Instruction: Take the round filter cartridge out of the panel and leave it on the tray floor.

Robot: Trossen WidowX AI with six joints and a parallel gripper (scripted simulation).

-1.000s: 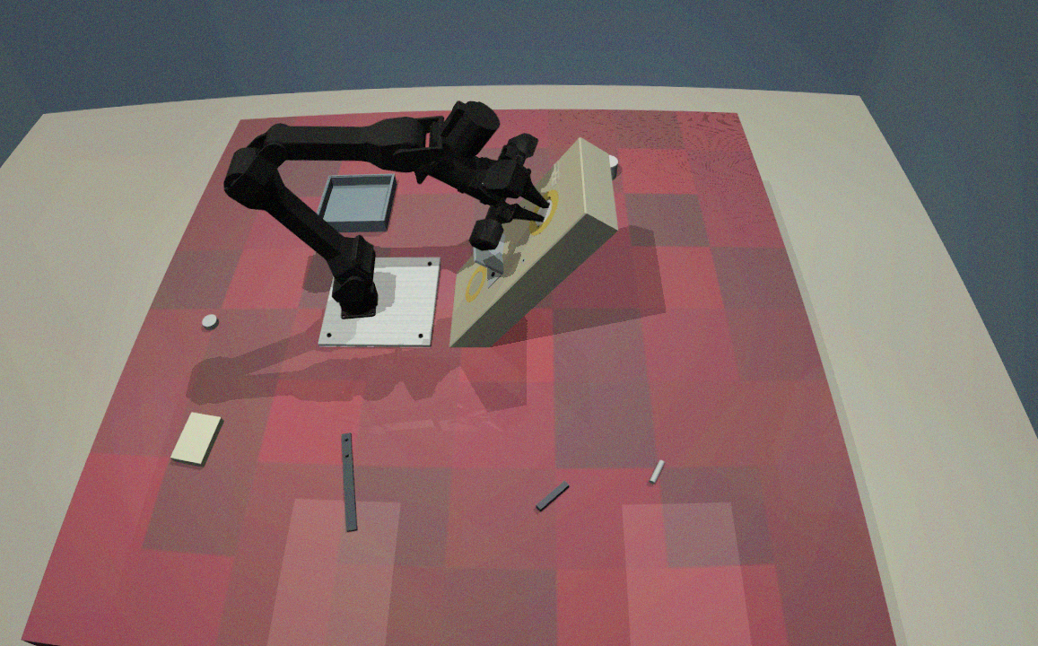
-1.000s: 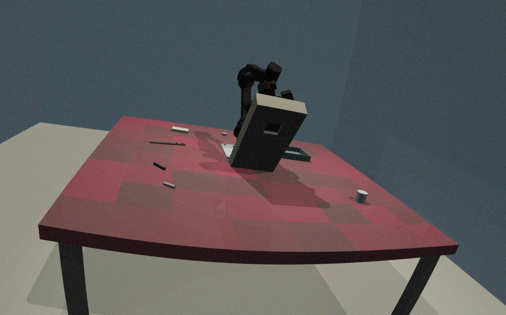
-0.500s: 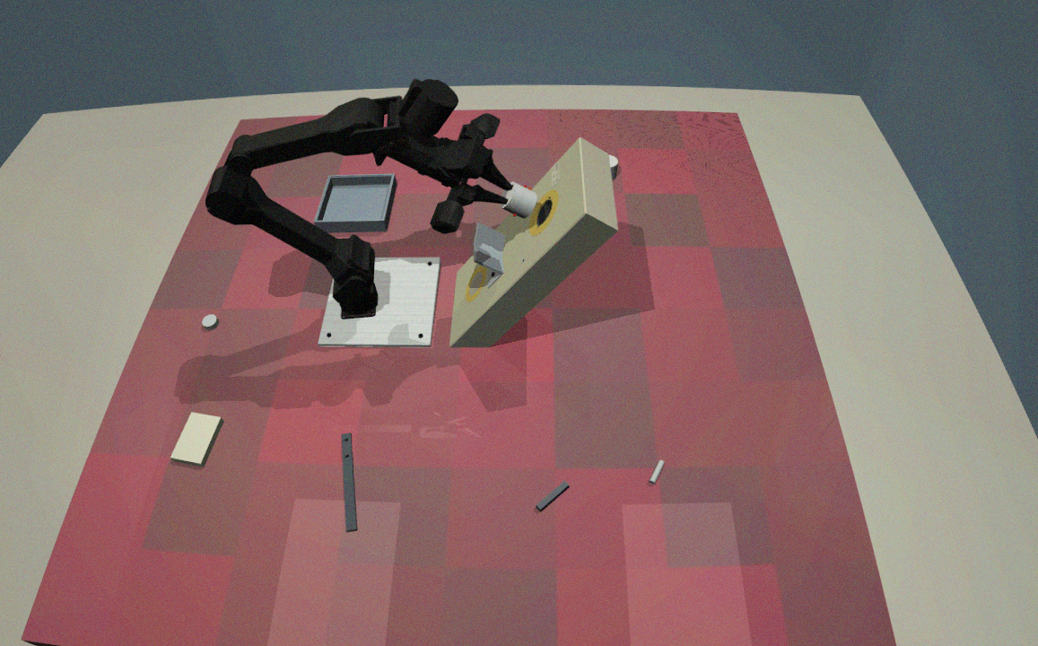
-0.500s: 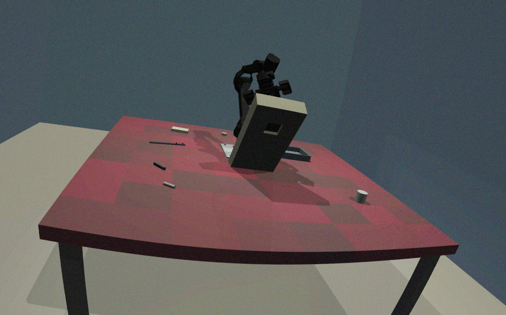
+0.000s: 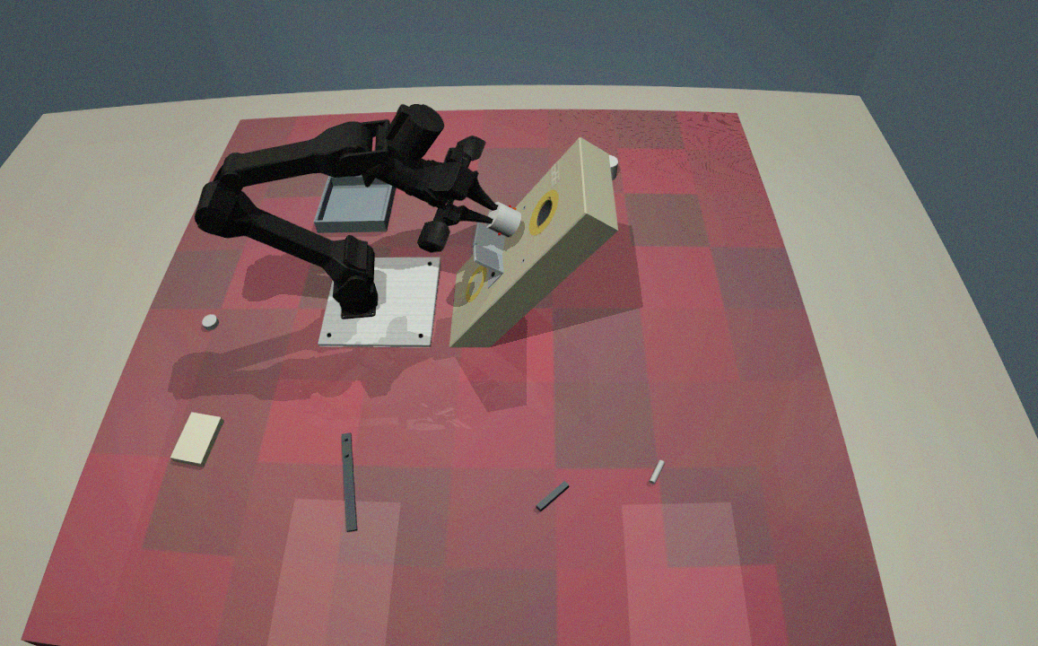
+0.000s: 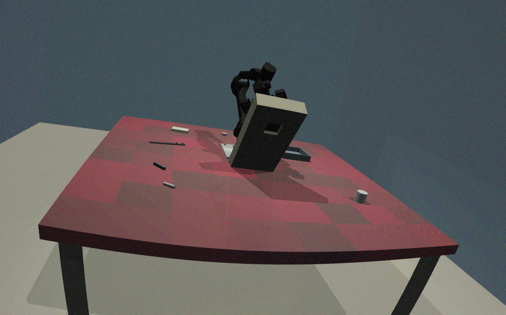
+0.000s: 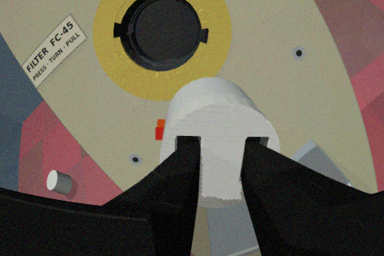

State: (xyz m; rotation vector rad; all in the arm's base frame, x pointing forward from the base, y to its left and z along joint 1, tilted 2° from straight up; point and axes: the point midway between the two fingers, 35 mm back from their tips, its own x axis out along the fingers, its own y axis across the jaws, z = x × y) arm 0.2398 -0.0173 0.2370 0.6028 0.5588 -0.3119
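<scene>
The round filter cartridge lies 1 cm below my gripper tip and 1 cm ahead of it. From my gripper tip the other things lie so: beige service panel (7 cm below, 4 cm ahead, 1 cm to the right); short bar (38 cm to the right, 22 cm below, 4 cm ahead); grey shelf (9 cm below, 1 cm behind).
</scene>
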